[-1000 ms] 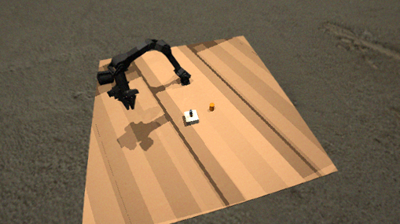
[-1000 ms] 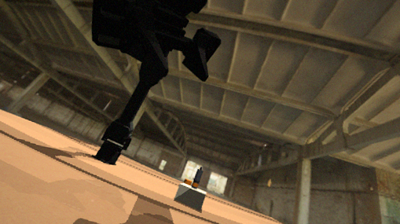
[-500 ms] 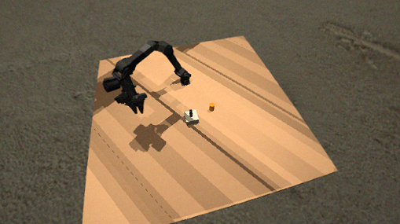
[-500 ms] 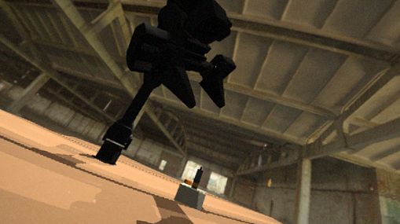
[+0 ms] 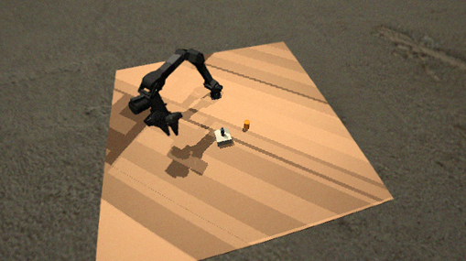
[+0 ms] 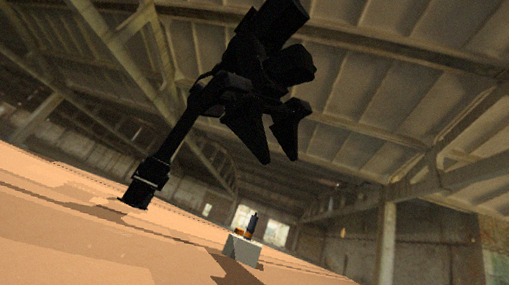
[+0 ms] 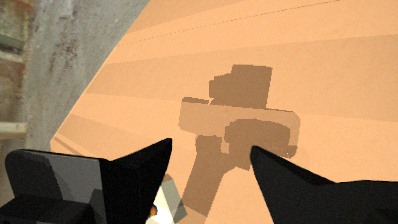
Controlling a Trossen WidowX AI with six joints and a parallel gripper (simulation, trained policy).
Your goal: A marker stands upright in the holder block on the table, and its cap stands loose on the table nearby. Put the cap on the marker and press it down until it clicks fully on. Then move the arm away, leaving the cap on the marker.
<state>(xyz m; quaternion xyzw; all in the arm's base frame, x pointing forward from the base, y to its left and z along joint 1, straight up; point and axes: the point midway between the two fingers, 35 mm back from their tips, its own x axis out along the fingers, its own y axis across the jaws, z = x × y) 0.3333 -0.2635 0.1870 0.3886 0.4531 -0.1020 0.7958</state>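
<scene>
The orange cap lies 6 cm behind my gripper tip, 37 cm to the left of it and 13 cm below it. Round my gripper tip: holder block 2 cm behind, 23 cm to the left, 14 cm below.
</scene>
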